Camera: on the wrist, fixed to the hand. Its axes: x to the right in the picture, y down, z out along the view.
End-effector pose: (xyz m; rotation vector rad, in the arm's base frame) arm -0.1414 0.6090 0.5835 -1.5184 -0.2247 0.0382
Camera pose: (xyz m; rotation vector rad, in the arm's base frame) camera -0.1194 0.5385 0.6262 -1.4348 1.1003 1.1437
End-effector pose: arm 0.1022 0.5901 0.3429 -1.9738 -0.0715 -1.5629
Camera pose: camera 0.0272 0.5857 0.3834 -1.2153 1.2569 -0.5861
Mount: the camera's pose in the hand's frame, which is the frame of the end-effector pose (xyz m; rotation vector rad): 0.0152 -0.0438 -0.0716 -0.0839 0.1364 1.5491
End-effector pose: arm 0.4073 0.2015 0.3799 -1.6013 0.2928 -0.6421
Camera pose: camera 0.3716 0.1403 0.4274 -0.9598 1.4544 0.4809
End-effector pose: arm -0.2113 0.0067 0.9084 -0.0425 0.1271 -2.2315
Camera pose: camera -0.2604 0.0270 0.8417 0.1272 0.2233 -0.6793
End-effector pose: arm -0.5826 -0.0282 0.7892 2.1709 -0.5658 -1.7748
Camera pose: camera -0.5047 0.0013 0.7710 1.0109 -1.4850 -0.7059
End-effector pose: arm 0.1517 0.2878 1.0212 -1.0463 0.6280 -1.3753
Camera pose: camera 0.0709 0.2621 1.0309 -0.2534 1.2151 -0.0370
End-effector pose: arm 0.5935 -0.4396 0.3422 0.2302 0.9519 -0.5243
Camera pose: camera 0.5267 -0.4525 0.2908 0.8215 0.6696 0.9603
